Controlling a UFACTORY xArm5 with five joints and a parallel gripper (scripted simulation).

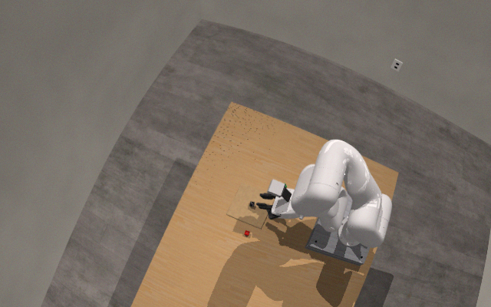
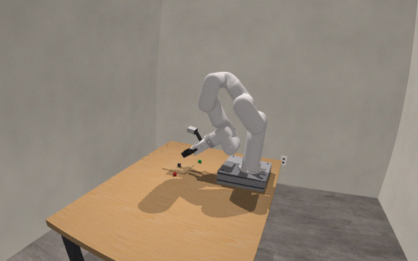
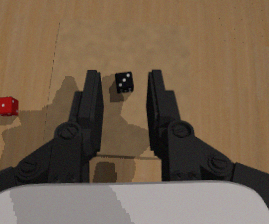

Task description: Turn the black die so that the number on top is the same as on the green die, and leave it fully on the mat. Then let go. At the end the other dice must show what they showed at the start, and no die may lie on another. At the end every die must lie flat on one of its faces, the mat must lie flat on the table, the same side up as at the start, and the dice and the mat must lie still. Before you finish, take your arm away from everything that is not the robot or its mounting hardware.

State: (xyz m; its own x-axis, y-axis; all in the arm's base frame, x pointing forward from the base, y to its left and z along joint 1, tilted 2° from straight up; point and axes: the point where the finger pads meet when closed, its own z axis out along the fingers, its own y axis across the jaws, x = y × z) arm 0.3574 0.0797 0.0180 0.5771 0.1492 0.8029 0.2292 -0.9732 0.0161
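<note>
The black die is 80 mm below my hand, 40 mm ahead of it and 10 mm to the left of it. From my hand the other things lie so: tan mat 90 mm below, 40 mm ahead, 10 mm to the left; then red die 120 mm to the left, 90 mm below, 10 mm behind; then green die 120 mm to the right, 90 mm below, 20 mm behind.
</note>
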